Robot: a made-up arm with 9 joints.
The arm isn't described. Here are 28 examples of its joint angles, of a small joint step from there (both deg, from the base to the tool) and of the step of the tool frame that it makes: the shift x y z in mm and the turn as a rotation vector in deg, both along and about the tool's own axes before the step.
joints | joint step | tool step
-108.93 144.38 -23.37 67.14 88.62 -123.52 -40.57 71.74 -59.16 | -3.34 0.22 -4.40 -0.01 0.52 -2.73 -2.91 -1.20 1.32 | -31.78 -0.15 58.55 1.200 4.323 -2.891
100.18 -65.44 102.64 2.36 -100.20 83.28 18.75 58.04 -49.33 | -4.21 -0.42 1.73 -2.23 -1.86 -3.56 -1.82 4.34 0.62 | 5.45 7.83 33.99 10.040 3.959 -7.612
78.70 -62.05 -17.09 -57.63 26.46 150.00 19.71 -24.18 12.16 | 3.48 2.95 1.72 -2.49 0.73 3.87 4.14 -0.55 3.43 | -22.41 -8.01 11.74 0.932 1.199 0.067
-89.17 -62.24 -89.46 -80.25 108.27 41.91 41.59 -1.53 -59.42 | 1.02 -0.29 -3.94 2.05 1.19 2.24 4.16 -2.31 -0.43 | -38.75 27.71 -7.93 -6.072 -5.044 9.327
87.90 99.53 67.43 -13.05 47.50 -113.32 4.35 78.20 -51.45 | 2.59 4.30 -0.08 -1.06 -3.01 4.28 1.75 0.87 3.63 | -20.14 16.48 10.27 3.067 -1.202 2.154
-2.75 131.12 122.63 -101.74 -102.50 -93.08 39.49 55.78 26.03 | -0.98 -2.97 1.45 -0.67 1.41 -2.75 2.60 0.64 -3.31 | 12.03 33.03 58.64 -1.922 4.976 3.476
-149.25 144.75 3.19 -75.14 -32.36 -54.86 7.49 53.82 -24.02 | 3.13 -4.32 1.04 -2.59 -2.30 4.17 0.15 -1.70 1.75 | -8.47 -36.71 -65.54 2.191 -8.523 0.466
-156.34 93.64 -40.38 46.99 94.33 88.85 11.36 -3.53 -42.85 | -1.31 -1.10 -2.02 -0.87 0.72 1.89 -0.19 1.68 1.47 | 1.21 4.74 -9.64 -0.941 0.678 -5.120
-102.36 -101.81 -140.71 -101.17 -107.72 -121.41 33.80 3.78 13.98 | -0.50 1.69 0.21 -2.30 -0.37 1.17 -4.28 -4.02 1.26 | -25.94 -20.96 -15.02 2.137 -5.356 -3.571
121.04 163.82 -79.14 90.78 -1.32 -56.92 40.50 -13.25 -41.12 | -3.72 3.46 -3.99 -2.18 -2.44 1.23 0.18 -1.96 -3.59 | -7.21 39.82 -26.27 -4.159 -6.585 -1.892
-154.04 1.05 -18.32 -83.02 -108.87 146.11 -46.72 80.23 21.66 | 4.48 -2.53 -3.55 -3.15 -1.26 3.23 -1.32 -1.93 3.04 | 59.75 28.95 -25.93 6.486 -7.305 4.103
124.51 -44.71 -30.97 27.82 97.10 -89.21 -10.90 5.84 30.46 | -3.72 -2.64 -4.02 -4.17 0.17 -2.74 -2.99 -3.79 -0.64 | 30.83 46.33 68.79 -5.401 1.048 1.299
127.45 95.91 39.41 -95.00 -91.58 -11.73 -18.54 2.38 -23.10 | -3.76 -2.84 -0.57 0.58 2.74 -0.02 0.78 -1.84 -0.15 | 62.32 -52.11 -10.00 3.689 3.333 6.700
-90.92 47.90 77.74 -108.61 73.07 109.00 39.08 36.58 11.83 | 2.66 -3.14 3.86 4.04 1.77 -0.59 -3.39 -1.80 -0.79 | -15.38 25.22 1.73 -1.833 -4.806 -4.079
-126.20 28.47 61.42 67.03 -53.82 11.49 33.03 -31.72 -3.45 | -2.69 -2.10 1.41 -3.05 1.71 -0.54 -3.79 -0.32 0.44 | -7.48 -11.38 11.28 1.110 -1.665 -3.396
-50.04 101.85 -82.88 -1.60 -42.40 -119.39 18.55 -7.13 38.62 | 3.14 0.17 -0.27 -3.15 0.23 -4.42 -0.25 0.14 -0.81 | 20.88 -0.04 -0.24 -0.297 3.537 0.832
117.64 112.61 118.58 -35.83 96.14 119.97 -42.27 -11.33 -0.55 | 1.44 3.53 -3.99 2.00 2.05 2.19 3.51 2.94 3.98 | -23.28 -6.96 -6.78 1.621 3.301 -6.565
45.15 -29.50 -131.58 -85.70 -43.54 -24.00 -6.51 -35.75 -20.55 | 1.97 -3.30 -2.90 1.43 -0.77 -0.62 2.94 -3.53 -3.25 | 35.93 8.70 -9.11 1.246 -1.310 9.572
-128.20 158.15 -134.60 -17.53 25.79 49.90 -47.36 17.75 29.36 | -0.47 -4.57 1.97 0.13 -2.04 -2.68 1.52 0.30 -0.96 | -53.03 32.73 7.53 -4.636 -5.931 -0.866
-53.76 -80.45 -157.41 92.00 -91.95 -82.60 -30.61 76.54 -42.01 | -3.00 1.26 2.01 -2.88 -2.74 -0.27 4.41 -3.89 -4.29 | 3.61 -21.27 -24.90 -7.685 -1.998 8.774
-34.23 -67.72 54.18 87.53 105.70 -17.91 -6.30 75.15 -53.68 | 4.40 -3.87 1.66 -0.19 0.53 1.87 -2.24 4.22 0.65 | -0.75 -10.04 -24.45 2.932 -1.091 -0.332
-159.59 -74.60 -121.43 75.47 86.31 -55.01 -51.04 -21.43 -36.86 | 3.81 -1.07 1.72 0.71 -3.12 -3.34 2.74 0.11 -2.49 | 14.30 -15.61 12.50 3.095 2.422 1.836
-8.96 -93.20 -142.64 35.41 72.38 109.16 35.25 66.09 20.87 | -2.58 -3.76 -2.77 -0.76 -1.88 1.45 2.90 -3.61 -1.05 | -2.59 3.87 7.51 -6.973 -3.982 4.346
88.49 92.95 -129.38 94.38 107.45 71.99 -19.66 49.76 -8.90 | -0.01 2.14 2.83 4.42 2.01 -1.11 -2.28 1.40 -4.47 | -3.23 -24.68 -11.11 5.206 -0.048 9.331
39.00 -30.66 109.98 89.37 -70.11 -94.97 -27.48 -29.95 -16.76 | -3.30 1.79 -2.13 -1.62 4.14 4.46 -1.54 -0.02 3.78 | -71.91 -4.99 -24.06 -0.708 -7.799 -2.562
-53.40 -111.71 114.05 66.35 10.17 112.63 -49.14 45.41 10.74 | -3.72 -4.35 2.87 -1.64 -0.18 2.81 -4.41 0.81 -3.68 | 20.95 -24.03 -68.30 12.131 0.696 4.574
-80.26 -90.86 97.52 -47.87 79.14 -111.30 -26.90 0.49 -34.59 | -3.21 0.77 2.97 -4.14 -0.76 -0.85 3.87 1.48 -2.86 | 13.95 -4.04 21.45 7.000 3.049 3.045
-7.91 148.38 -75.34 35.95 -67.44 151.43 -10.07 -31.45 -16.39 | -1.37 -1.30 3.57 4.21 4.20 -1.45 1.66 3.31 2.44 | -3.78 43.15 9.38 -3.559 2.278 -7.160
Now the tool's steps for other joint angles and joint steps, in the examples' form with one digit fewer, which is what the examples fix.
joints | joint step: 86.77 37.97 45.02 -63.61 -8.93 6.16 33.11 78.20 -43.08 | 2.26 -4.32 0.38 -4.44 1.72 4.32 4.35 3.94 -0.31
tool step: 30.6 38.9 -46.0 -7.03 1.53 -5.18
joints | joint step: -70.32 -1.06 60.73 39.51 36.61 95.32 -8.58 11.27 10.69 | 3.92 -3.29 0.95 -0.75 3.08 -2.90 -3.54 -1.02 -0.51
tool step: 4.5 -0.4 12.2 4.10 5.37 -4.49
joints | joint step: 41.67 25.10 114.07 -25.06 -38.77 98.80 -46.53 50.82 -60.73 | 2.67 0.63 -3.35 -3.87 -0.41 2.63 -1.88 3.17 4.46
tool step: -2.5 -29.9 6.0 2.54 1.74 1.71
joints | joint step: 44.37 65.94 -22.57 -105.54 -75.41 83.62 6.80 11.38 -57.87 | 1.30 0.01 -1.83 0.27 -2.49 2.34 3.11 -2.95 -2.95
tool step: 0.4 5.9 -18.0 -4.99 -0.32 7.62
